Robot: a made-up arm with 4 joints. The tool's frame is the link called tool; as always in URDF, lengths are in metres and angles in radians. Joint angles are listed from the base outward.
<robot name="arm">
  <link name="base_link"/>
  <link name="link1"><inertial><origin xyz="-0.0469 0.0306 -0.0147"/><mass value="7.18"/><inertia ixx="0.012" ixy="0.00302" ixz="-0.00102" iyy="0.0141" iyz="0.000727" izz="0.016"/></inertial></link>
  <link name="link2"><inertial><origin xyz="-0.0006 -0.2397 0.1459"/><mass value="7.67"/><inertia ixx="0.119" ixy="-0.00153" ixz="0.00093" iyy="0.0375" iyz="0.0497" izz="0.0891"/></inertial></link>
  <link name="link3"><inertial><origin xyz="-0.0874 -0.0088 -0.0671"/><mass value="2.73"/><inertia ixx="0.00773" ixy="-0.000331" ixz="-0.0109" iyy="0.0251" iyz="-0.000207" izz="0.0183"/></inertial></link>
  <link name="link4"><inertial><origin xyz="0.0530 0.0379 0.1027"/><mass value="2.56"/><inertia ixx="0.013" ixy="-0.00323" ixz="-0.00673" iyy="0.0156" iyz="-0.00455" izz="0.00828"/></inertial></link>
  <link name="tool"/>
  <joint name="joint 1" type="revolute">
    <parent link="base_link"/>
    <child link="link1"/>
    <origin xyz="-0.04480 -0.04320 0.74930" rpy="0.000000 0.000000 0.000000"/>
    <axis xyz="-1 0 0"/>
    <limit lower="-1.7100" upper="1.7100"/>
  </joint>
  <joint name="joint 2" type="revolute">
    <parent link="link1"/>
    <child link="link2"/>
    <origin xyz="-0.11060 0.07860 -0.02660" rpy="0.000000 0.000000 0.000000"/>
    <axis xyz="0 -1 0"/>
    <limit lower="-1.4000" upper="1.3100"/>
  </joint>
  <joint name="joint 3" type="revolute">
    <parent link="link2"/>
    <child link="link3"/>
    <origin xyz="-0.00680 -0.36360 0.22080" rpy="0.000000 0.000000 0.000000"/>
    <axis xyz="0 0 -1"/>
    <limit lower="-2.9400" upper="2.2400"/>
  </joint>
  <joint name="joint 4" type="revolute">
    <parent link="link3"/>
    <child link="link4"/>
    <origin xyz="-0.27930 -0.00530 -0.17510" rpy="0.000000 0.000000 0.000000"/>
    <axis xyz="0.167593 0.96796 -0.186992"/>
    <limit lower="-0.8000" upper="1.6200"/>
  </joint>
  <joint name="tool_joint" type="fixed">
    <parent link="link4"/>
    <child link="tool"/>
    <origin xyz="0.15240 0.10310 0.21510" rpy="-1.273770 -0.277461 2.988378"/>
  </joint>
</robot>
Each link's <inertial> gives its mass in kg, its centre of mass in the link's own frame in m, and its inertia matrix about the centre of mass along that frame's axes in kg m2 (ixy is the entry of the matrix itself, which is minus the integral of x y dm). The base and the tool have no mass. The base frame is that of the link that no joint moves.
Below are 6 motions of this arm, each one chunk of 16 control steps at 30 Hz.
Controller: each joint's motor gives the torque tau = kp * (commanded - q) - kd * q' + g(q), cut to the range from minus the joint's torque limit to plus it. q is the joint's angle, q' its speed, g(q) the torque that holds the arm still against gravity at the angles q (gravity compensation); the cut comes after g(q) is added. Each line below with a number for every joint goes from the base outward.
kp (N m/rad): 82 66 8.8 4.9
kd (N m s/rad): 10 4.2 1.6 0.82
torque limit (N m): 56 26 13 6.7
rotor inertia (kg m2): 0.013 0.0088 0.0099 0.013
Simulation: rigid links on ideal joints. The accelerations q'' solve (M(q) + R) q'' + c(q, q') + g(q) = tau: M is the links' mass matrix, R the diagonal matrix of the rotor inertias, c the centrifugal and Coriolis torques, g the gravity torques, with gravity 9.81 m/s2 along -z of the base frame. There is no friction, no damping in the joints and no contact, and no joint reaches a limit. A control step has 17 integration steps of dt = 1/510 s. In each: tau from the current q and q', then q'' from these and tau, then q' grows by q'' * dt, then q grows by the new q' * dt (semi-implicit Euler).
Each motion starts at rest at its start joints. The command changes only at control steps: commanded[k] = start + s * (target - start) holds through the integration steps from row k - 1 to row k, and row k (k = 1, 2, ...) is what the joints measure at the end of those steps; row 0 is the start. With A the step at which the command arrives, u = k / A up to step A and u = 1 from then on. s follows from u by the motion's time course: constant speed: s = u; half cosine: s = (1 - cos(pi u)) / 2; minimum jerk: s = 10 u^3 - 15 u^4 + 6 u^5; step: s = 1 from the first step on.
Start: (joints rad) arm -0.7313 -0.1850 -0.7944 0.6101
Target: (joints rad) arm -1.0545 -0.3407 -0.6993 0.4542
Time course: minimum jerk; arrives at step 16
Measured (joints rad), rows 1 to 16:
1: -0.7313 -0.1850 -0.7944 0.6101
2: -0.7316 -0.1854 -0.7941 0.6097
3: -0.7327 -0.1867 -0.7931 0.6083
4: -0.7353 -0.1899 -0.7908 0.6051
5: -0.7406 -0.1957 -0.7867 0.5992
6: -0.7493 -0.2049 -0.7804 0.5901
7: -0.7622 -0.2176 -0.7720 0.5775
8: -0.7798 -0.2334 -0.7617 0.5616
9: -0.8020 -0.2517 -0.7501 0.5434
10: -0.8285 -0.2712 -0.7381 0.5238
11: -0.8585 -0.2907 -0.7269 0.5043
12: -0.8906 -0.3088 -0.7174 0.4863
13: -0.9236 -0.3245 -0.7108 0.4714
14: -0.9557 -0.3368 -0.7076 0.4605
15: -0.9857 -0.3452 -0.7083 0.4545
16: -1.0122 -0.3497 -0.7124 0.4532

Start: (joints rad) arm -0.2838 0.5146 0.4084 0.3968
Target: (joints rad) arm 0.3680 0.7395 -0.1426 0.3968
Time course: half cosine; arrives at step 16
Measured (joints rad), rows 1 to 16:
1: -0.2833 0.5151 0.4083 0.3970
2: -0.2806 0.5175 0.4077 0.3977
3: -0.2738 0.5233 0.4059 0.3994
4: -0.2611 0.5335 0.4017 0.4020
5: -0.2413 0.5485 0.3941 0.4051
6: -0.2137 0.5679 0.3820 0.4082
7: -0.1784 0.5906 0.3647 0.4106
8: -0.1362 0.6154 0.3415 0.4119
9: -0.0881 0.6409 0.3125 0.4116
10: -0.0357 0.6656 0.2776 0.4099
11: 0.0192 0.6882 0.2374 0.4069
12: 0.0747 0.7077 0.1927 0.4029
13: 0.1289 0.7232 0.1445 0.3986
14: 0.1800 0.7341 0.0943 0.3943
15: 0.2263 0.7401 0.0435 0.3906
16: 0.2664 0.7407 -0.0058 0.3876

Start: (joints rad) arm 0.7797 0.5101 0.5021 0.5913
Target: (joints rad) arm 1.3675 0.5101 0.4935 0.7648
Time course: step
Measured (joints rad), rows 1 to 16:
1: 0.8239 0.5374 0.5043 0.6156
2: 0.9117 0.5777 0.5044 0.6588
3: 1.0063 0.5991 0.4973 0.7009
4: 1.0923 0.5946 0.4829 0.7359
5: 1.1663 0.5709 0.4644 0.7617
6: 1.2292 0.5382 0.4457 0.7774
7: 1.2819 0.5051 0.4302 0.7832
8: 1.3250 0.4770 0.4200 0.7803
9: 1.3589 0.4569 0.4160 0.7708
10: 1.3840 0.4456 0.4179 0.7573
11: 1.4010 0.4424 0.4246 0.7423
12: 1.4108 0.4460 0.4345 0.7283
13: 1.4145 0.4545 0.4459 0.7169
14: 1.4133 0.4658 0.4573 0.7092
15: 1.4087 0.4782 0.4677 0.7056
16: 1.4017 0.4902 0.4763 0.7060

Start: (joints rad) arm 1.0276 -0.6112 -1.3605 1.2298
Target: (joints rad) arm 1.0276 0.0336 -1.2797 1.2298
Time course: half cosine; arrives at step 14
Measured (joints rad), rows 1 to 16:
1: 1.0275 -0.6102 -1.3606 1.2295
2: 1.0269 -0.6052 -1.3611 1.2282
3: 1.0255 -0.5922 -1.3624 1.2256
4: 1.0233 -0.5678 -1.3647 1.2218
5: 1.0208 -0.5303 -1.3679 1.2180
6: 1.0184 -0.4795 -1.3713 1.2151
7: 1.0169 -0.4172 -1.3742 1.2142
8: 1.0169 -0.3461 -1.3752 1.2157
9: 1.0187 -0.2701 -1.3731 1.2193
10: 1.0221 -0.1932 -1.3672 1.2240
11: 1.0267 -0.1200 -1.3569 1.2289
12: 1.0317 -0.0547 -1.3428 1.2325
13: 1.0362 -0.0012 -1.3259 1.2343
14: 1.0392 0.0374 -1.3075 1.2341
15: 1.0403 0.0600 -1.2893 1.2323
16: 1.0395 0.0685 -1.2731 1.2298

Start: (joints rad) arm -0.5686 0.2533 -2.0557 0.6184
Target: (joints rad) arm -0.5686 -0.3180 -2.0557 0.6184
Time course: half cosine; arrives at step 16
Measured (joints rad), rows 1 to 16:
1: -0.5686 0.2527 -2.0555 0.6184
2: -0.5685 0.2497 -2.0545 0.6183
3: -0.5684 0.2417 -2.0520 0.6180
4: -0.5682 0.2262 -2.0479 0.6174
5: -0.5678 0.2014 -2.0424 0.6166
6: -0.5672 0.1668 -2.0360 0.6155
7: -0.5662 0.1227 -2.0297 0.6143
8: -0.5647 0.0707 -2.0246 0.6129
9: -0.5626 0.0129 -2.0215 0.6114
10: -0.5602 -0.0480 -2.0212 0.6096
11: -0.5576 -0.1089 -2.0240 0.6074
12: -0.5553 -0.1671 -2.0296 0.6048
13: -0.5539 -0.2199 -2.0376 0.6018
14: -0.5539 -0.2648 -2.0471 0.5986
15: -0.5556 -0.3003 -2.0572 0.5958
16: -0.5591 -0.3252 -2.0673 0.5938

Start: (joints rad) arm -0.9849 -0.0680 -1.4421 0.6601
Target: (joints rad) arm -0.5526 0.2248 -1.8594 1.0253
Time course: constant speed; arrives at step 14
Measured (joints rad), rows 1 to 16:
1: -0.9837 -0.0653 -1.4442 0.6623
2: -0.9798 -0.0571 -1.4506 0.6694
3: -0.9720 -0.0429 -1.4615 0.6820
4: -0.9600 -0.0236 -1.4760 0.6998
5: -0.9437 -0.0009 -1.4931 0.7218
6: -0.9232 0.0235 -1.5118 0.7466
7: -0.8990 0.0483 -1.5316 0.7729
8: -0.8714 0.0725 -1.5524 0.7996
9: -0.8412 0.0956 -1.5740 0.8258
10: -0.8088 0.1176 -1.5968 0.8508
11: -0.7749 0.1385 -1.6208 0.8744
12: -0.7399 0.1586 -1.6462 0.8966
13: -0.7042 0.1784 -1.6729 0.9175
14: -0.6683 0.1980 -1.7008 0.9375
15: -0.6337 0.2149 -1.7285 0.9544
16: -0.6022 0.2264 -1.7546 0.9657

